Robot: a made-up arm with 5 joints. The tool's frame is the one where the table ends. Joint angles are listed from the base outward.
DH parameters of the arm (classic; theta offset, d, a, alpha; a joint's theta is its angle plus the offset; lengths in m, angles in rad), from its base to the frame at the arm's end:
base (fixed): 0 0 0.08 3.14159
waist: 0 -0.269 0.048 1.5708
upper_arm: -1.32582 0 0.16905 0
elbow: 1.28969 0 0.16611 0
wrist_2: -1.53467 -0.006 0 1.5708
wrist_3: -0.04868 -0.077 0 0
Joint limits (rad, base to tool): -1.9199..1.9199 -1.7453..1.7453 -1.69..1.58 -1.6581..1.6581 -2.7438..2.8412
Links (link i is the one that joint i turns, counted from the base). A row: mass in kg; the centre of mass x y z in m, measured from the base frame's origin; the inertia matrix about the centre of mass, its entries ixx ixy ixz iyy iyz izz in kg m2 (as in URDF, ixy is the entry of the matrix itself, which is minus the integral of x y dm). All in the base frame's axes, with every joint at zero. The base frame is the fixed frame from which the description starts. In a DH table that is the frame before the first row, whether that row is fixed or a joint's. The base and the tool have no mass.
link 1: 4.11; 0.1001 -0.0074 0.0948; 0.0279 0 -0.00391 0.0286 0 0.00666
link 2: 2.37; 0.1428 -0.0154 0.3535; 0.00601 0 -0.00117 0.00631 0 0.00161
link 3: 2.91; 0.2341 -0.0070 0.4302; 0.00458 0 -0.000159 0.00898 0 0.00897
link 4: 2.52; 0.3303 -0.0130 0.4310; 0.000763 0 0 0.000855 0 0.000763
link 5: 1.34; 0.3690 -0.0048 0.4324; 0.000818 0 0 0.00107 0 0.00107
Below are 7 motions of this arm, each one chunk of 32 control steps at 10 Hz.
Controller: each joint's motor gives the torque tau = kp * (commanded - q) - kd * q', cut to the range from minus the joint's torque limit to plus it. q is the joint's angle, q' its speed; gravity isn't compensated. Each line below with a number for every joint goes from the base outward.
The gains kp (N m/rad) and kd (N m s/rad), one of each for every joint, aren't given. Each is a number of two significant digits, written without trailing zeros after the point. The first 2 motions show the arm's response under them.
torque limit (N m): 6.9 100 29 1.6 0.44
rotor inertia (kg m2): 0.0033 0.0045 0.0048 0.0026 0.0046
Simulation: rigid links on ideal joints. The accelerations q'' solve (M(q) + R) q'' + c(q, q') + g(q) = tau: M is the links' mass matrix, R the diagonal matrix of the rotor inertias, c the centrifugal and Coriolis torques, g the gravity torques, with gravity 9.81 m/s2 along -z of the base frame. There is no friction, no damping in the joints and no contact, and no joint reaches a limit. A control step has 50 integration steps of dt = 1/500 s. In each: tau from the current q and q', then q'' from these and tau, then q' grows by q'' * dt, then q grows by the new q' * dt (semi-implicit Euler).
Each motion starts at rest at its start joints. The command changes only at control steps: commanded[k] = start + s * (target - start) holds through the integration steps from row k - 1 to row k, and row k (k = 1, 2, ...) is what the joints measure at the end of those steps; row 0 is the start. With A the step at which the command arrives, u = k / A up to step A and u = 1 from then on. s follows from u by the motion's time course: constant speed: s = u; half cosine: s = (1 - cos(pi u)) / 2; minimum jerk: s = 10 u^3 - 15 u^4 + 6 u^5; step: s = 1 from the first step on.
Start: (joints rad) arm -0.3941 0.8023 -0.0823 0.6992 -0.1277
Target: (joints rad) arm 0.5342 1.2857 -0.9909 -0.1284 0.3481
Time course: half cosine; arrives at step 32
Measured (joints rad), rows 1 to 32:
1: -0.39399 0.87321 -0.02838 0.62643 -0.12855
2: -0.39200 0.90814 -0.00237 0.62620 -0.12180
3: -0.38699 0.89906 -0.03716 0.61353 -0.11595
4: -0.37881 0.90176 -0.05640 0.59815 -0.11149
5: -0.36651 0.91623 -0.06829 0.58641 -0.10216
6: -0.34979 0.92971 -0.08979 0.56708 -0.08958
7: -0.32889 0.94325 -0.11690 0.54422 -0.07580
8: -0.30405 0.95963 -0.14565 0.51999 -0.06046
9: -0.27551 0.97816 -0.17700 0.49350 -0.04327
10: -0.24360 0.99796 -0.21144 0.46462 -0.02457
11: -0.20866 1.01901 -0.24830 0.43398 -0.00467
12: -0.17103 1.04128 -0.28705 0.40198 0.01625
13: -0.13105 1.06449 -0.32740 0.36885 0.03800
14: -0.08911 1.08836 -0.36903 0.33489 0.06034
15: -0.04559 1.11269 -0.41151 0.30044 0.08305
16: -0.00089 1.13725 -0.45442 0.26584 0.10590
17: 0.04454 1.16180 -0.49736 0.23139 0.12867
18: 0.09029 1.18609 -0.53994 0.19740 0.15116
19: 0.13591 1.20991 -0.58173 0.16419 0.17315
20: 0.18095 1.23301 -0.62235 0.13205 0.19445
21: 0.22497 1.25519 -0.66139 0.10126 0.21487
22: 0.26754 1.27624 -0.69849 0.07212 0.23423
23: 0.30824 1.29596 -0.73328 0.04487 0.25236
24: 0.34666 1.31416 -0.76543 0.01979 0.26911
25: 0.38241 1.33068 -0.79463 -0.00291 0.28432
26: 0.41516 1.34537 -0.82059 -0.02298 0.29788
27: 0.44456 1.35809 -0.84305 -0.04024 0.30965
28: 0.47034 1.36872 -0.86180 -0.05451 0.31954
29: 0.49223 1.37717 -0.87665 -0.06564 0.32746
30: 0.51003 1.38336 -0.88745 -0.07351 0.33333
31: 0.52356 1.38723 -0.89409 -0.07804 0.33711
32: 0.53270 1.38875 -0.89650 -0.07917 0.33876
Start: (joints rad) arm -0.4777 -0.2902 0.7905 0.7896 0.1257
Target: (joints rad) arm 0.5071 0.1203 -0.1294 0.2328 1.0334
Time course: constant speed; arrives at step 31
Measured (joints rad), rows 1 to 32:
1: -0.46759 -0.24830 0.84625 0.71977 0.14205
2: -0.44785 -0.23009 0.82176 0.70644 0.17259
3: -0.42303 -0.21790 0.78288 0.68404 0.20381
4: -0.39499 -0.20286 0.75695 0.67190 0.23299
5: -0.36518 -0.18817 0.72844 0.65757 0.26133
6: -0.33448 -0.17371 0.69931 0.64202 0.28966
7: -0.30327 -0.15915 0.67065 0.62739 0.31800
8: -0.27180 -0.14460 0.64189 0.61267 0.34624
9: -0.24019 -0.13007 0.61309 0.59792 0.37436
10: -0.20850 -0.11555 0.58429 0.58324 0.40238
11: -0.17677 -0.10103 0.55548 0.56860 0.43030
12: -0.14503 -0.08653 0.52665 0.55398 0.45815
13: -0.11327 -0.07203 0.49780 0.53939 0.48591
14: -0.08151 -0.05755 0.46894 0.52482 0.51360
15: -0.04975 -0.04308 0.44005 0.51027 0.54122
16: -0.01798 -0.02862 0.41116 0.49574 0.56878
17: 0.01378 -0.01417 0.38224 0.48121 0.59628
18: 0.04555 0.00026 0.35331 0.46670 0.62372
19: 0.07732 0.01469 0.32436 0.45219 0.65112
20: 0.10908 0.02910 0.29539 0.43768 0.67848
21: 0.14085 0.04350 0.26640 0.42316 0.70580
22: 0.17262 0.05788 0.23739 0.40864 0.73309
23: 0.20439 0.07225 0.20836 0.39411 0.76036
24: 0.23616 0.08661 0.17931 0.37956 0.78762
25: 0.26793 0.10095 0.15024 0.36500 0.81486
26: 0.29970 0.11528 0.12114 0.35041 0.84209
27: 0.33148 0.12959 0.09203 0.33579 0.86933
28: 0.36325 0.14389 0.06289 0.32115 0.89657
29: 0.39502 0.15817 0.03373 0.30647 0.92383
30: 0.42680 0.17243 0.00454 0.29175 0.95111
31: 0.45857 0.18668 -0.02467 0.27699 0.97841
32: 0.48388 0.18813 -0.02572 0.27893 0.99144
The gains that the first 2 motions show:
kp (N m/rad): 28 200 79 3.8 1.2
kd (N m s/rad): 5.6 10 3.3 0.18 0.098
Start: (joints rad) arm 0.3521 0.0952 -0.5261 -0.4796 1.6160
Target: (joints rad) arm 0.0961 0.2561 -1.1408 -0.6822 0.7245
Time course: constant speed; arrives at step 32
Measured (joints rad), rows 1 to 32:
1: 0.35183 0.14027 -0.46959 -0.43671 1.59344
2: 0.34709 0.18801 -0.43557 -0.35055 1.51595
3: 0.33930 0.18970 -0.46425 -0.36657 1.45786
4: 0.33122 0.17929 -0.50433 -0.40950 1.44698
5: 0.32373 0.18118 -0.52637 -0.42095 1.43972
6: 0.31619 0.19082 -0.53969 -0.41611 1.41341
7: 0.30823 0.19841 -0.55666 -0.41714 1.37978
8: 0.30008 0.20267 -0.57783 -0.42574 1.35106
9: 0.29200 0.20662 -0.59903 -0.43466 1.32657
10: 0.28400 0.21165 -0.61878 -0.44104 1.30169
11: 0.27602 0.21712 -0.63808 -0.44653 1.27523
12: 0.26801 0.22234 -0.65777 -0.45268 1.24843
13: 0.26000 0.22730 -0.67779 -0.45941 1.22210
14: 0.25199 0.23226 -0.69779 -0.46614 1.19606
15: 0.24399 0.23729 -0.71770 -0.47270 1.16997
16: 0.23599 0.24235 -0.73761 -0.47925 1.14377
17: 0.22799 0.24737 -0.75757 -0.48590 1.11756
18: 0.21999 0.25236 -0.77758 -0.49264 1.09139
19: 0.21198 0.25735 -0.79761 -0.49943 1.06524
20: 0.20398 0.26233 -0.81766 -0.50624 1.03908
21: 0.19598 0.26730 -0.83773 -0.51310 1.01290
22: 0.18798 0.27226 -0.85782 -0.52002 0.98671
23: 0.17997 0.27720 -0.87794 -0.52700 0.96050
24: 0.17197 0.28214 -0.89809 -0.53403 0.93427
25: 0.16397 0.28706 -0.91826 -0.54112 0.90802
26: 0.15597 0.29198 -0.93846 -0.54826 0.88174
27: 0.14796 0.29688 -0.95867 -0.55546 0.85542
28: 0.13996 0.30178 -0.97892 -0.56272 0.82907
29: 0.13196 0.30666 -0.99919 -0.57004 0.80268
30: 0.12396 0.31153 -1.01948 -0.57742 0.77624
31: 0.11595 0.31639 -1.03980 -0.58487 0.74976
32: 0.10795 0.32124 -1.06014 -0.59238 0.72322

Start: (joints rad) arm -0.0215 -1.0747 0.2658 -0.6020 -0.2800
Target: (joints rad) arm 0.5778 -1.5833 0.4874 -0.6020 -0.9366
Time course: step
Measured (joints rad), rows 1 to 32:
1: 0.19470 -1.56399 0.55153 -0.42705 -0.59624
2: 0.35117 -1.64777 0.48957 -0.60526 -0.94339
3: 0.44510 -1.63643 0.52196 -0.59272 -1.02132
4: 0.49918 -1.62666 0.54308 -0.52917 -0.96399
5: 0.53117 -1.62790 0.53859 -0.53631 -0.92847
6: 0.55030 -1.62975 0.53435 -0.54894 -0.93280
7: 0.56158 -1.62958 0.53512 -0.54781 -0.94143
8: 0.56819 -1.62919 0.53601 -0.54541 -0.94246
9: 0.57211 -1.62920 0.53591 -0.54557 -0.94117
10: 0.57444 -1.62927 0.53575 -0.54604 -0.94085
11: 0.57582 -1.62926 0.53577 -0.54602 -0.94104
12: 0.57663 -1.62925 0.53581 -0.54593 -0.94114
13: 0.57711 -1.62925 0.53581 -0.54593 -0.94113
14: 0.57739 -1.62925 0.53580 -0.54595 -0.94113
15: 0.57756 -1.62925 0.53580 -0.54595 -0.94113
16: 0.57766 -1.62925 0.53580 -0.54595 -0.94114
17: 0.57772 -1.62925 0.53580 -0.54595 -0.94114
18: 0.57775 -1.62925 0.53580 -0.54595 -0.94114
19: 0.57777 -1.62925 0.53580 -0.54595 -0.94114
20: 0.57778 -1.62925 0.53580 -0.54595 -0.94114
21: 0.57779 -1.62925 0.53580 -0.54595 -0.94114
22: 0.57779 -1.62925 0.53580 -0.54595 -0.94114
23: 0.57780 -1.62925 0.53580 -0.54595 -0.94114
24: 0.57780 -1.62925 0.53580 -0.54595 -0.94114
25: 0.57780 -1.62925 0.53580 -0.54595 -0.94114
26: 0.57780 -1.62925 0.53580 -0.54595 -0.94114
27: 0.57780 -1.62925 0.53580 -0.54595 -0.94114
28: 0.57780 -1.62925 0.53580 -0.54595 -0.94114
29: 0.57780 -1.62925 0.53580 -0.54595 -0.94114
30: 0.57780 -1.62925 0.53580 -0.54595 -0.94114
31: 0.57780 -1.62925 0.53580 -0.54595 -0.94114
32: 0.57780 -1.62925 0.53580 -0.54595 -0.94114

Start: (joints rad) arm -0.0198 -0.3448 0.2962 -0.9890 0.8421
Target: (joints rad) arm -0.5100 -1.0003 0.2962 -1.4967 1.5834
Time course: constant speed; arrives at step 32
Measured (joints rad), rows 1 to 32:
1: -0.02387 -0.33540 0.39380 -0.93130 0.84922
2: -0.03398 -0.33876 0.42395 -0.85714 0.84456
3: -0.04680 -0.36912 0.40370 -0.92053 0.86211
4: -0.06035 -0.39501 0.39838 -0.95809 0.89783
5: -0.07463 -0.41496 0.40301 -0.96324 0.92575
6: -0.08955 -0.43610 0.40393 -0.97654 0.94669
7: -0.10469 -0.45855 0.40263 -0.99709 0.96940
8: -0.11987 -0.48073 0.40215 -1.01590 0.99431
9: -0.13510 -0.50265 0.40206 -1.03337 1.01914
10: -0.15037 -0.52465 0.40171 -1.05151 1.04364
11: -0.16566 -0.54673 0.40120 -1.07018 1.06833
12: -0.18094 -0.56882 0.40067 -1.08895 1.09328
13: -0.19623 -0.59090 0.40010 -1.10783 1.11836
14: -0.21152 -0.61300 0.39946 -1.12694 1.14357
15: -0.22681 -0.63512 0.39875 -1.14624 1.16891
16: -0.24209 -0.65726 0.39798 -1.16573 1.19440
17: -0.25738 -0.67940 0.39715 -1.18538 1.22001
18: -0.27267 -0.70156 0.39625 -1.20521 1.24574
19: -0.28795 -0.72372 0.39529 -1.22520 1.27158
20: -0.30323 -0.74590 0.39427 -1.24534 1.29752
21: -0.31852 -0.76809 0.39319 -1.26563 1.32356
22: -0.33380 -0.79028 0.39204 -1.28605 1.34967
23: -0.34908 -0.81249 0.39084 -1.30659 1.37586
24: -0.36436 -0.83470 0.38958 -1.32725 1.40210
25: -0.37964 -0.85691 0.38825 -1.34800 1.42839
26: -0.39492 -0.87913 0.38687 -1.36883 1.45470
27: -0.41021 -0.90135 0.38544 -1.38974 1.48103
28: -0.42549 -0.92358 0.38394 -1.41071 1.50736
29: -0.44078 -0.94580 0.38239 -1.43172 1.53368
30: -0.45606 -0.96803 0.38079 -1.45275 1.55997
31: -0.47135 -0.99026 0.37914 -1.47380 1.58622
32: -0.48664 -1.01248 0.37743 -1.49485 1.61241

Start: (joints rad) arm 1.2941 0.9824 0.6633 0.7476 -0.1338
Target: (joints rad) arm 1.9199 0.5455 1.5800 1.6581 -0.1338
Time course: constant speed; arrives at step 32
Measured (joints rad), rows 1 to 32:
1: 1.29878 1.02212 0.67710 0.66335 -0.14365
2: 1.31072 1.01339 0.70586 0.68441 -0.15238
3: 1.32663 0.99744 0.73015 0.72271 -0.15315
4: 1.34456 0.98315 0.75821 0.74951 -0.15259
5: 1.36350 0.96869 0.78570 0.77822 -0.15269
6: 1.38282 0.95417 0.81301 0.80702 -0.15330
7: 1.40228 0.93966 0.84045 0.83603 -0.15396
8: 1.42180 0.92515 0.86788 0.86526 -0.15454
9: 1.44134 0.91062 0.89532 0.89468 -0.15505
10: 1.46089 0.89609 0.92278 0.92430 -0.15553
11: 1.48044 0.88155 0.95025 0.95412 -0.15598
12: 1.49999 0.86701 0.97772 0.98415 -0.15638
13: 1.51954 0.85245 1.00522 1.01438 -0.15675
14: 1.53909 0.83789 1.03272 1.04481 -0.15707
15: 1.55865 0.82333 1.06024 1.07544 -0.15734
16: 1.57820 0.80875 1.08777 1.10628 -0.15757
17: 1.59775 0.79417 1.11531 1.13731 -0.15775
18: 1.61730 0.77958 1.14286 1.16854 -0.15788
19: 1.63685 0.76499 1.17043 1.19996 -0.15796
20: 1.65640 0.75038 1.19801 1.23158 -0.15800
21: 1.67594 0.73577 1.22560 1.26337 -0.15797
22: 1.69549 0.72116 1.25320 1.29535 -0.15790
23: 1.71504 0.70654 1.28082 1.32751 -0.15777
24: 1.73459 0.69191 1.30845 1.35983 -0.15759
25: 1.75414 0.67727 1.33609 1.39231 -0.15736
26: 1.77369 0.66263 1.36375 1.42495 -0.15707
27: 1.79323 0.64798 1.39141 1.45774 -0.15673
28: 1.81278 0.63333 1.41909 1.49067 -0.15634
29: 1.83233 0.61866 1.44678 1.52372 -0.15589
30: 1.85187 0.60400 1.47448 1.55690 -0.15540
31: 1.87142 0.58932 1.50219 1.59018 -0.15485
32: 1.89096 0.57464 1.52991 1.62356 -0.15426

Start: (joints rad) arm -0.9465 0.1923 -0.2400 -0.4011 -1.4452
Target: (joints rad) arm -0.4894 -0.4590 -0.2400 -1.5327 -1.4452
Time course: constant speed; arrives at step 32
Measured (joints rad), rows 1 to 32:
1: -0.94321 0.22675 -0.15320 -0.37927 -1.42690
2: -0.93623 0.24417 -0.10496 -0.32304 -1.36482
3: -0.92558 0.21130 -0.12640 -0.38985 -1.34462
4: -0.91194 0.17707 -0.14230 -0.45746 -1.37109
5: -0.89706 0.15719 -0.13754 -0.48417 -1.38730
6: -0.88219 0.13955 -0.13209 -0.50801 -1.38336
7: -0.86755 0.11783 -0.13279 -0.54402 -1.37928
8: -0.85304 0.09489 -0.13459 -0.58310 -1.38209
9: -0.83862 0.07296 -0.13478 -0.61931 -1.38647
10: -0.82429 0.05148 -0.13449 -0.65455 -1.38924
11: -0.81000 0.02973 -0.13469 -0.69092 -1.39150
12: -0.79572 0.00775 -0.13519 -0.72818 -1.39439
13: -0.78144 -0.01422 -0.13567 -0.76566 -1.39778
14: -0.76715 -0.03616 -0.13614 -0.80331 -1.40128
15: -0.75286 -0.05815 -0.13669 -0.84134 -1.40487
16: -0.73858 -0.08019 -0.13734 -0.87979 -1.40864
17: -0.72429 -0.10227 -0.13806 -0.91861 -1.41261
18: -0.71001 -0.12438 -0.13884 -0.95776 -1.41674
19: -0.69573 -0.14652 -0.13970 -0.99725 -1.42100
20: -0.68145 -0.16870 -0.14063 -1.03707 -1.42538
21: -0.66717 -0.19091 -0.14163 -1.07722 -1.42987
22: -0.65289 -0.21315 -0.14270 -1.11767 -1.43445
23: -0.63861 -0.23542 -0.14384 -1.15841 -1.43911
24: -0.62434 -0.25773 -0.14505 -1.19940 -1.44381
25: -0.61007 -0.28006 -0.14633 -1.24065 -1.44855
26: -0.59580 -0.30242 -0.14767 -1.28210 -1.45330
27: -0.58153 -0.32480 -0.14908 -1.32375 -1.45803
28: -0.56727 -0.34721 -0.15056 -1.36556 -1.46273
29: -0.55301 -0.36964 -0.15210 -1.40749 -1.46736
30: -0.53875 -0.39210 -0.15369 -1.44953 -1.47191
31: -0.52449 -0.41457 -0.15535 -1.49162 -1.47635
32: -0.51024 -0.43706 -0.15706 -1.53375 -1.48066

